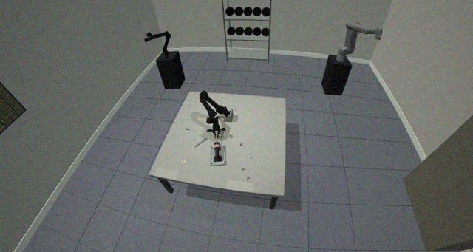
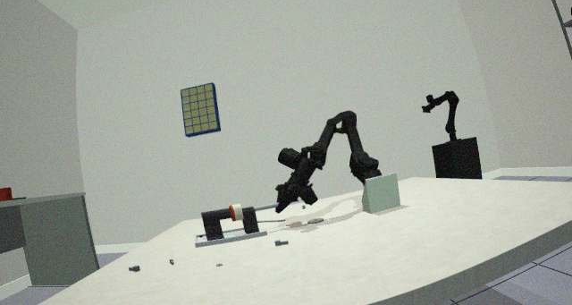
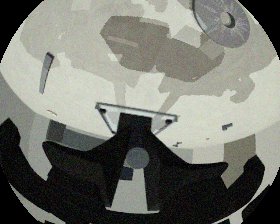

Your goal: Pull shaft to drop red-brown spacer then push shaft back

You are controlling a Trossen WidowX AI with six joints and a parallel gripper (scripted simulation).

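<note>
Now: the thin grey shaft 60 mm ahead of my gripper tip, 30 mm above it and 10 mm to the left of it. The rest, counted from my gripper tip: red-brown spacer: 140 mm ahead, 30 mm to the left, 20 mm above.
</note>
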